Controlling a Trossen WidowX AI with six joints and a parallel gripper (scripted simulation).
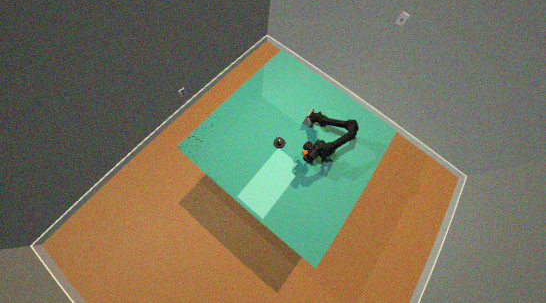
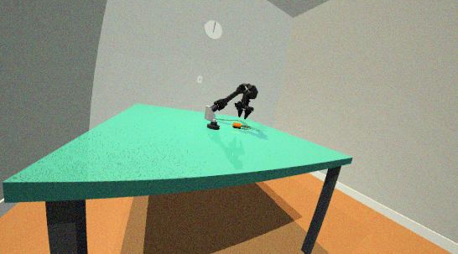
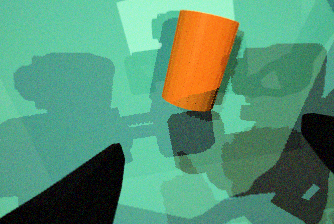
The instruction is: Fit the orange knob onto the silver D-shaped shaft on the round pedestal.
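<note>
The orange knob is 2 cm behind my gripper tip, 4 cm to the right of it and 6 cm below it. The rest, counted from my gripper tip: round pedestal 3 cm ahead, 25 cm to the right, 5 cm below.
</note>
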